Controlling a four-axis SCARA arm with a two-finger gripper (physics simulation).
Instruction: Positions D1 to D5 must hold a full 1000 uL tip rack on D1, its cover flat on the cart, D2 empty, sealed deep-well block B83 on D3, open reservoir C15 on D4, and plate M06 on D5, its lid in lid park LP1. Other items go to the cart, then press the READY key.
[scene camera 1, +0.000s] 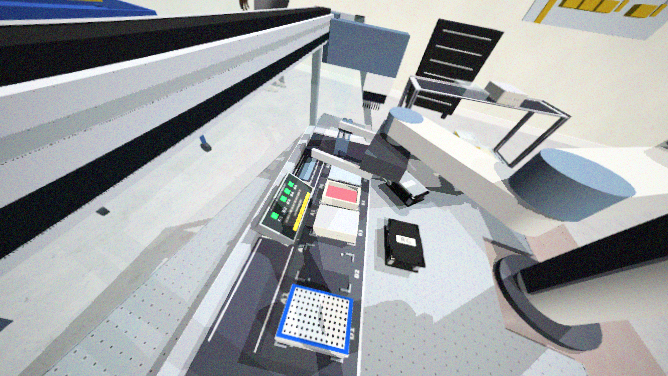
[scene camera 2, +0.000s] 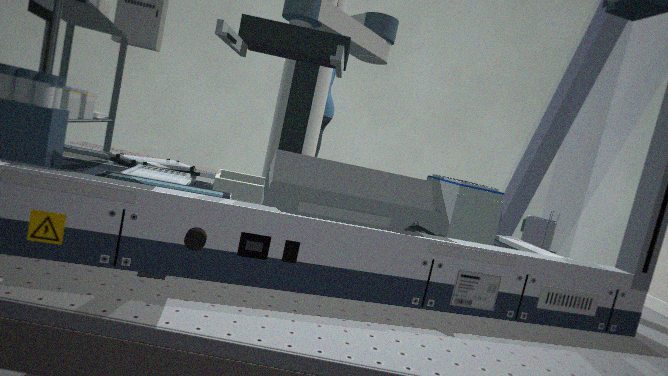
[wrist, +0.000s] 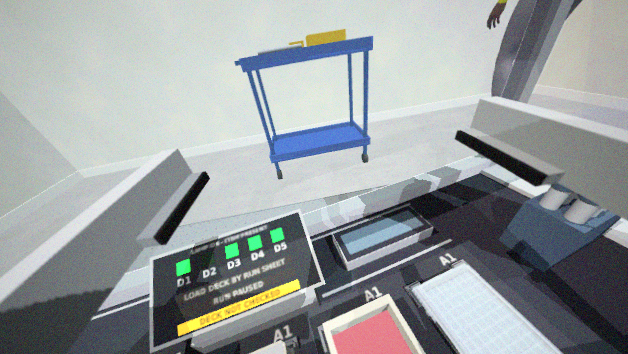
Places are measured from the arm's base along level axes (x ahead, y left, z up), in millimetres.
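Pixels of known places: gripper, fingertip midpoint: (scene camera 1: 327, 136) (scene camera 2: 279, 39) (wrist: 329, 140); arm's base at its link origin: (scene camera 1: 539, 296).
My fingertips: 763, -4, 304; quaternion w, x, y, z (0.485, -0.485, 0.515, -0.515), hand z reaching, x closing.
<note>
For each thing: its top centre in the pictures, then the offset to it from my fingertips, as dx, dy, dz. "*": a spot on its surface instead.
- white-topped block at its top centre: (scene camera 1: 337, 218) -97, +100, -187
- open reservoir at its top centre: (scene camera 2: 244, 177) (scene camera 1: 342, 191) -72, -22, -203
- pale plate at its top centre: (wrist: 489, 326) (scene camera 1: 346, 172) -50, -144, -220
- display at a spot on its surface: (wrist: 235, 280) (scene camera 1: 293, 205) * +33, +125, -172
- low tray with a blue pane, surface spot: (wrist: 385, 232) * +84, -88, -211
- blue tube rack at a spot on its surface: (wrist: 555, 235) * +4, -261, -175
- black box at its top centre: (scene camera 1: 406, 239) -318, +43, -235
My gripper (scene camera 1: 327, 138) (scene camera 2: 285, 49) (wrist: 329, 140) is open and empty, high above the D4–D5 end of the deck. A blue-rimmed tip rack (scene camera 1: 316, 320) (scene camera 2: 475, 210) sits on D1; no item shows on D2. A white-topped block (scene camera 1: 336, 223) is on D3, its label unreadable. The open reservoir (scene camera 1: 341, 194) (wrist: 370, 335) with red liquid is on D4. A pale plate (scene camera 1: 345, 175) (wrist: 480, 305) is on D5. The display (scene camera 1: 286, 207) (wrist: 235, 280) shows green lamps for D1, D3, D4 and D5, D2 dark, and "DECK NOT CHECKED". The READY key is not identifiable.
A low tray with a blue pane (wrist: 385, 232) lies behind D4–D5. A blue tube rack (wrist: 555, 235) stands at the deck's far end. A blue cart (wrist: 305, 56) carries a yellow item and a flat grey item. A black box (scene camera 1: 405, 245) lies beside the deck.
</note>
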